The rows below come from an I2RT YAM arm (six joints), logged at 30 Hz.
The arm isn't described. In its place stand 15 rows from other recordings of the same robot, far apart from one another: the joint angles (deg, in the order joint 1, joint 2, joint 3, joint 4, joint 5, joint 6), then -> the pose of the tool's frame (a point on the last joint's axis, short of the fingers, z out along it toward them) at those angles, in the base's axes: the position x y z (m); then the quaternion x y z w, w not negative.
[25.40, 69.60, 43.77, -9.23, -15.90, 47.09] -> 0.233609, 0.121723, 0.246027, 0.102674, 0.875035, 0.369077, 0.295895
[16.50, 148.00, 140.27, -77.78, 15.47, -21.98] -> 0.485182, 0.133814, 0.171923, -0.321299, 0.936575, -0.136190, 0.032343
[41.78, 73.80, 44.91, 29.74, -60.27, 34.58] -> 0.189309, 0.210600, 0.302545, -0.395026, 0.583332, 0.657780, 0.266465
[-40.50, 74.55, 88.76, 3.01, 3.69, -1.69] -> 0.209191, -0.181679, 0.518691, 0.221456, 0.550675, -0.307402, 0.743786
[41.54, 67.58, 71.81, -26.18, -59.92, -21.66] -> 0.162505, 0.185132, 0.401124, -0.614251, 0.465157, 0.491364, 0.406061
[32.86, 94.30, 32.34, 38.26, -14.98, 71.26] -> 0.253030, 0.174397, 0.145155, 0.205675, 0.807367, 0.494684, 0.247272
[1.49, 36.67, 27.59, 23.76, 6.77, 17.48] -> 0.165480, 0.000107, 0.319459, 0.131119, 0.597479, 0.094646, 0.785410
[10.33, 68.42, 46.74, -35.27, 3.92, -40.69] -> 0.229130, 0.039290, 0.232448, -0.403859, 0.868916, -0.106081, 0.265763
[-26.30, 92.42, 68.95, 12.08, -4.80, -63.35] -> 0.348342, -0.168839, 0.313107, -0.270782, 0.724620, -0.423172, 0.471730
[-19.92, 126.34, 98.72, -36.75, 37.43, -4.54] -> 0.430346, -0.178967, 0.173530, 0.194109, 0.905706, -0.350270, 0.139032
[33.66, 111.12, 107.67, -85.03, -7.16, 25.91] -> 0.302337, 0.206660, 0.295632, 0.068268, -0.995623, -0.060765, 0.019526
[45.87, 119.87, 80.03, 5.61, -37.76, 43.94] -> 0.306380, 0.347137, 0.174085, -0.165405, 0.833666, 0.514979, 0.111531
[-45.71, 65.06, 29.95, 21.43, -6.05, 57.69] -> 0.177194, -0.176267, 0.235182, 0.595993, 0.512234, 0.105654, 0.609300
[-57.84, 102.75, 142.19, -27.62, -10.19, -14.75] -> 0.184224, -0.281164, 0.595304, 0.166527, 0.609480, -0.412493, 0.656242
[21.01, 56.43, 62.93, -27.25, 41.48, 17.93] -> 0.199631, 0.051412, 0.385151, 0.180462, 0.774693, -0.097627, 0.598125
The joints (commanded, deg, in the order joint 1, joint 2, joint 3, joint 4, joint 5, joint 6), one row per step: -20.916, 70.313, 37.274, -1.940, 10.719, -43.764; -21.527, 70.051, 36.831, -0.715, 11.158, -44.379; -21.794, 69.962, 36.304, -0.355, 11.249, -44.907; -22.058, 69.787, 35.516, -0.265, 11.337, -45.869; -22.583, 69.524, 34.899, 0.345, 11.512, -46.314; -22.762, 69.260, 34.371, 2.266, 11.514, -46.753; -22.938, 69.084, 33.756, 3.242, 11.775, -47.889; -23.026, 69.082, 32.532, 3.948, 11.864, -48.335; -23.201, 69.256, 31.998, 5.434, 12.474, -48.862; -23.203, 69.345, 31.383, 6.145, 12.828, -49.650; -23.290, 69.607, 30.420, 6.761, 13.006, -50.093; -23.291, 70.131, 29.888, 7.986, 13.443, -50.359; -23.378, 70.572, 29.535, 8.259, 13.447, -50.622; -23.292, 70.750, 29.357, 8.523, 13.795, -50.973; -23.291, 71.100, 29.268, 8.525, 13.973, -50.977; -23.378, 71.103, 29.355, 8.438, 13.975, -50.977; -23.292, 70.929, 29.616, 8.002, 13.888, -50.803; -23.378, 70.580, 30.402, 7.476, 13.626, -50.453; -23.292, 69.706, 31.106, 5.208, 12.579, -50.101
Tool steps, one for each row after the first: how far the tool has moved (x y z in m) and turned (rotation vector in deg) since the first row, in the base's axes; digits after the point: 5 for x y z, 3 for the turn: -0.00146, -0.00268, 0.00051, -1.031, -0.594, -0.631; -0.00300, -0.00341, -0.00157, -1.413, -0.251, -0.679; -0.00558, -0.00370, -0.00519, -1.922, 0.713, -0.472; -0.00789, -0.00539, -0.00666, -2.408, 0.737, -0.897; -0.00805, -0.00618, -0.00554, -3.335, -0.580, -0.874; -0.00930, -0.00667, -0.00675, -4.449, -0.459, -0.666; -0.01185, -0.00606, -0.01256, -4.599, 0.259, -0.567; -0.01210, -0.00719, -0.01385, -5.558, -0.044, -0.998; -0.01301, -0.00704, -0.01650, -6.269, 0.428, -0.872; -0.01484, -0.00679, -0.02194, -6.419, 1.259, -0.835; -0.01463, -0.00717, -0.02498, -6.875, 1.348, -1.067; -0.01497, -0.00744, -0.02825, -6.851, 1.965, -0.982; -0.01497, -0.00726, -0.02949, -7.221, 2.312, -0.989; -0.01488, -0.00741, -0.03135, -7.141, 2.763, -1.106; -0.01487, -0.00783, -0.03102, -7.139, 2.772, -1.194; -0.01456, -0.00750, -0.02960, -6.982, 2.657, -1.131; -0.01336, -0.00825, -0.02473, -6.854, 1.857, -1.229; -0.01421, -0.00679, -0.02101, -5.839, 2.041, -0.423
